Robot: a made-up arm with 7 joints. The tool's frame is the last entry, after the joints.
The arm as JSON. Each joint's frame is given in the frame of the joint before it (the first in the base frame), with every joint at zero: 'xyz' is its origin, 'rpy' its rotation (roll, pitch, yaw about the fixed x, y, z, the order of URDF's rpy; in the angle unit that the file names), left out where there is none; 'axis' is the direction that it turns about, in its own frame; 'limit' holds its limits. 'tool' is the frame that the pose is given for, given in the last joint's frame.
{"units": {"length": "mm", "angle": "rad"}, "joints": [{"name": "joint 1", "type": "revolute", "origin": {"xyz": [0.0, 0.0, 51.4], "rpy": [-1.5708, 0.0, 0.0]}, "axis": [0.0, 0.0, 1.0], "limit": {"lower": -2.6, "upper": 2.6}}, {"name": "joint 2", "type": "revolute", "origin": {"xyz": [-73.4, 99.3, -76.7], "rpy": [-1.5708, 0.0, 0.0]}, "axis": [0.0, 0.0, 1.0], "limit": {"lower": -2.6, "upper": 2.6}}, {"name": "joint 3", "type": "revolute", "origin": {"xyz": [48.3, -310.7, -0.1], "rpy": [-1.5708, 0.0, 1.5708]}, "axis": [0.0, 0.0, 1.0], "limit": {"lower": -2.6, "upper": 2.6}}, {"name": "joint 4", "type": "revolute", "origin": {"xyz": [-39.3, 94.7, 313.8], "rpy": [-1.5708, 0.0, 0.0]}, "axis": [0.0, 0.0, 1.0], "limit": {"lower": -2.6, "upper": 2.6}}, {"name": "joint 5", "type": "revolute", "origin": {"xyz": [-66.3, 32.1, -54.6], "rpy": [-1.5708, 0.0, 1.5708]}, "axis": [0.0, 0.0, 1.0], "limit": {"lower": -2.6, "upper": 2.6}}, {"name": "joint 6", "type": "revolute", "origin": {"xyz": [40.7, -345.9, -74.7], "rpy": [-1.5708, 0.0, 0.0]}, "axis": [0.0, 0.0, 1.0], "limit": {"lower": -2.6, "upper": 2.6}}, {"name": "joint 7", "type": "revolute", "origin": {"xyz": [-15.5, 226.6, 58.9], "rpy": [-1.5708, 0.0, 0.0]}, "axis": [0.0, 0.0, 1.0], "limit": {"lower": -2.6, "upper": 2.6}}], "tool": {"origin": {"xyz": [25.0, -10.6, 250.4], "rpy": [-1.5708, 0.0, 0.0]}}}
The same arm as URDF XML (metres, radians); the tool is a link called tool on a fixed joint. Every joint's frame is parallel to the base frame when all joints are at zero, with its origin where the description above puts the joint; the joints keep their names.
<robot name="arm">
<link name="base"/>
<link name="link1"/>
<link name="link2"/>
<link name="link3"/>
<link name="link4"/>
<link name="link5"/>
<link name="link6"/>
<link name="link7"/>
<link name="tool"/>
<joint name="joint 1" type="revolute"><parent link="base"/><child link="link1"/><origin xyz="0 0 0.0514"/><axis xyz="0 1 0"/><limit lower="-2.6" upper="2.6"/></joint>
<joint name="joint 2" type="revolute"><parent link="link1"/><child link="link2"/><origin xyz="-0.0734 -0.0767 -0.0993"/><axis xyz="0 0 -1"/><limit lower="-2.6" upper="2.6"/></joint>
<joint name="joint 3" type="revolute"><parent link="link2"/><child link="link3"/><origin xyz="0.0483 0.3107 0.0001"/><axis xyz="-1 0 0"/><limit lower="-2.6" upper="2.6"/></joint>
<joint name="joint 4" type="revolute"><parent link="link3"/><child link="link4"/><origin xyz="-0.3138 0.0393 0.0947"/><axis xyz="0 0 1"/><limit lower="-2.6" upper="2.6"/></joint>
<joint name="joint 5" type="revolute"><parent link="link4"/><child link="link5"/><origin xyz="0.0321 0.0663 -0.0546"/><axis xyz="0 1 0"/><limit lower="-2.6" upper="2.6"/></joint>
<joint name="joint 6" type="revolute"><parent link="link5"/><child link="link6"/><origin xyz="0.0407 -0.0747 0.3459"/><axis xyz="0 0 -1"/><limit lower="-2.6" upper="2.6"/></joint>
<joint name="joint 7" type="revolute"><parent link="link6"/><child link="link7"/><origin xyz="-0.0155 -0.2266 -0.0589"/><axis xyz="0 -1 0"/><limit lower="-2.6" upper="2.6"/></joint>
<joint name="tool_joint" type="fixed"><parent link="link7"/><child link="tool"/><origin xyz="0.025 -0.2504 -0.0106" rpy="0 0 0"/></joint>
</robot>

